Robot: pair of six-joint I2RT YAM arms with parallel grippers.
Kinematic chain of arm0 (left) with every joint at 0, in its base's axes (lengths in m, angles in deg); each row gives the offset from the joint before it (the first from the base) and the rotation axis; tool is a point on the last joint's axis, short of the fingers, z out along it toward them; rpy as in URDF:
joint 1: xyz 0 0 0.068 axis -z
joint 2: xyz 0.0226 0.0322 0.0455 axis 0.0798 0.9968 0
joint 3: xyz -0.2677 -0.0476 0.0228 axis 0.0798 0.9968 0
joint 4: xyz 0.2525 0.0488 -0.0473 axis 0.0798 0.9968 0
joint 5: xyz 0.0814 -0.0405 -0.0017 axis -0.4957 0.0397 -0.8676
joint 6: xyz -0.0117 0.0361 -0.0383 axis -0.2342 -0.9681 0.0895
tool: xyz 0 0 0 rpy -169.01 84.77 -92.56
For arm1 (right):
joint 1: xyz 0 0 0.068 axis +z
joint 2: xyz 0.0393 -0.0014 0.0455 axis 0.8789 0.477 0
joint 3: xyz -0.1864 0.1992 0.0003 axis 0.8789 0.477 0
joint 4: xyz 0.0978 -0.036 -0.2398 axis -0.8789 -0.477 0
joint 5: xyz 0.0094 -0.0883 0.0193 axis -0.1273 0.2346 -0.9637
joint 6: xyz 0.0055 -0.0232 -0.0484 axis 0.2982 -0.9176 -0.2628
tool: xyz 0 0 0 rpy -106.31 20.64 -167.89
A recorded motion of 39 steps. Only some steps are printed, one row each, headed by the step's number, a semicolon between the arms.
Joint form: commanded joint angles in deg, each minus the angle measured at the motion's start. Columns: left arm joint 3, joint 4, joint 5, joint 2, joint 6, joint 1; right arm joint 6, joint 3, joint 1, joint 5, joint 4, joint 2.
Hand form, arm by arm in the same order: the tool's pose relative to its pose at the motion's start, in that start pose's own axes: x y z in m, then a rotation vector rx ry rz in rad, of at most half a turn. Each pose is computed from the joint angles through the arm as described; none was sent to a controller.
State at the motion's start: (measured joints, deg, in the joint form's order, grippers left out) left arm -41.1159 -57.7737 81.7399 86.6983 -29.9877 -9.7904; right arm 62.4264 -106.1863 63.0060 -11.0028 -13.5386 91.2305
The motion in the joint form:
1: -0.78 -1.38 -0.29 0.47 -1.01 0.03; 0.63 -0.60 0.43 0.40 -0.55 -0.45
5: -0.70 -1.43 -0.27 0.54 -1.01 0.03; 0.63 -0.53 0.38 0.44 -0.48 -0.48
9: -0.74 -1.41 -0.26 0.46 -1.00 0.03; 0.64 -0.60 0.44 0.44 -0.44 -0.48
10: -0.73 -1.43 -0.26 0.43 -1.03 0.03; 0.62 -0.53 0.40 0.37 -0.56 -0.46
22: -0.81 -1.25 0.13 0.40 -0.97 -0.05; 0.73 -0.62 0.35 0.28 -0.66 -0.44
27: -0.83 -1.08 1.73 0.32 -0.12 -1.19; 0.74 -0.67 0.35 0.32 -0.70 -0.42
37: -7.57 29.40 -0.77 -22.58 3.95 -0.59; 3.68 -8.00 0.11 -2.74 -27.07 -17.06
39: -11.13 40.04 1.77 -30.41 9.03 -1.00; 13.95 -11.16 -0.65 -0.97 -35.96 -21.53
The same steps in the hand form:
1: -0.0049 0.0001 0.0029 -0.0046 -0.0295 0.0188; -0.0040 0.0015 0.0011 0.0002 -0.0087 0.0091
5: -0.0043 0.0001 0.0028 -0.0042 -0.0277 0.0187; -0.0039 0.0013 0.0009 0.0017 -0.0092 0.0093
9: -0.0048 0.0001 0.0028 -0.0041 -0.0295 0.0186; -0.0043 0.0015 0.0011 0.0008 -0.0111 0.0092
10: -0.0049 0.0001 0.0027 -0.0041 -0.0302 0.0192; -0.0037 0.0014 0.0009 0.0001 -0.0075 0.0091
22: -0.0051 0.0002 0.0028 0.0014 -0.0290 0.0178; -0.0038 0.0012 0.0012 -0.0007 -0.0070 0.0112
27: -0.0052 0.0047 0.0025 0.0105 -0.0280 -0.0025; -0.0039 0.0012 0.0014 0.0000 -0.0068 0.0114
37: -0.0743 0.0011 -0.0393 -0.0227 -0.0141 -0.0716; -0.0622 -0.0012 -0.0177 -0.0506 0.0338 0.0651
39: -0.1013 0.0000 -0.0634 0.0164 -0.0251 -0.1613; -0.0811 -0.0067 -0.0272 -0.0024 0.0574 0.2478

